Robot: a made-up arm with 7 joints.
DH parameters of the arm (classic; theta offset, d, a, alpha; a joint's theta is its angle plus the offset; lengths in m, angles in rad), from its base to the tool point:
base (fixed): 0 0 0 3.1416
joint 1: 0 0.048 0.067 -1.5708
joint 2: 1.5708 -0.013 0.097 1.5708
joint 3: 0 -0.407 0.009 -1.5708
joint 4: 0 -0.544 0.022 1.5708
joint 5: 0 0.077 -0.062 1.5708
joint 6: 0 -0.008 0.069 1.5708
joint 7: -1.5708 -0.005 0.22 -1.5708
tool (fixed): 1.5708 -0.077 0 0
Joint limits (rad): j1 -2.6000..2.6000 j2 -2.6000..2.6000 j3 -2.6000..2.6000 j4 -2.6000..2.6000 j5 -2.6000..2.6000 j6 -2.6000..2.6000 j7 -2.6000..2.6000
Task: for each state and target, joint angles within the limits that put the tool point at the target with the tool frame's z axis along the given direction. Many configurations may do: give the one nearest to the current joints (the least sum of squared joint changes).
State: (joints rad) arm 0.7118 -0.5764 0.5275 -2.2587 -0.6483 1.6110 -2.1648
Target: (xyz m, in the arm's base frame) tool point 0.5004 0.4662 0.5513 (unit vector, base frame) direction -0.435 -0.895 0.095
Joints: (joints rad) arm 1.1156 -0.6383 0.3794 -1.7618 -0.6018 1.4712 -2.4565
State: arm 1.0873 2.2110 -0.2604 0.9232 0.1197 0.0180 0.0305
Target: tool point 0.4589 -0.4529 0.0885 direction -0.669 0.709 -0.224
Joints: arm 1.2265 2.4988 -0.7888 0.3191 0.9561 0.7575 -0.4380
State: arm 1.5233 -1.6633 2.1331 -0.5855 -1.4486 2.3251 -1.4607
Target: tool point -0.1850 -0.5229 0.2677 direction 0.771 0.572 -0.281
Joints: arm 1.2885 -1.5038 2.2007 -0.9777 -0.7820 2.4008 -0.5518
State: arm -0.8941 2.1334 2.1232 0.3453 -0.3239 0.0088 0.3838
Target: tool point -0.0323 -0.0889 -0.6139 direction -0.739 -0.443 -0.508
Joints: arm -0.3783 2.4058 1.2837 0.0015 -0.5426 0.3510 0.5672
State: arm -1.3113 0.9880 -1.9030 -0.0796 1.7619 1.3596 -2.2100
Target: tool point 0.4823 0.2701 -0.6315 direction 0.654 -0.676 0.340
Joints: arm -1.2235 1.3502 -2.3492 0.3760 1.7481 0.9805 -1.7151
